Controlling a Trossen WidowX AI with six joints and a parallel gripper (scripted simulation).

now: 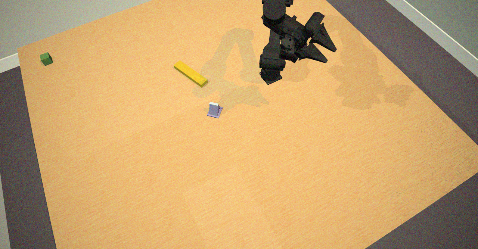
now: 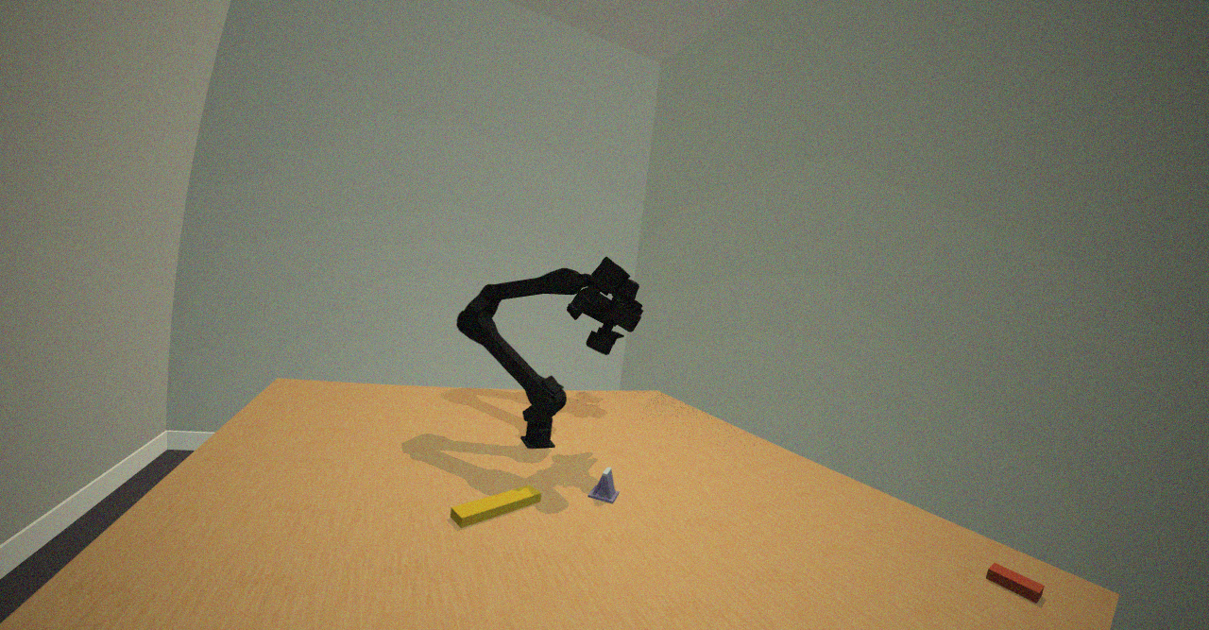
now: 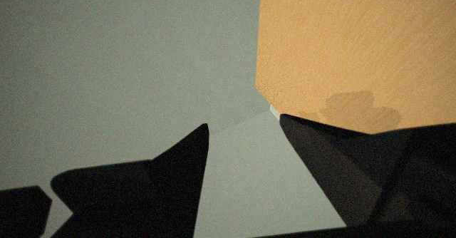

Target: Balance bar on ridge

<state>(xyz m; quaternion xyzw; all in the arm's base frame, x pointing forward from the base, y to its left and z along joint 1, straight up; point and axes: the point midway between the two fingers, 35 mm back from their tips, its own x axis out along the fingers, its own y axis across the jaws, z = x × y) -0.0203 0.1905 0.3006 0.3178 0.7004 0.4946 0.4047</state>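
The yellow bar lies 370 mm to the right of my gripper tip, 300 mm ahead of it and 280 mm below it. Also, from my gripper tip: red block: 780 mm ahead, 280 mm to the left, 280 mm below; then green cube: 780 mm ahead, 720 mm to the right, 280 mm below.
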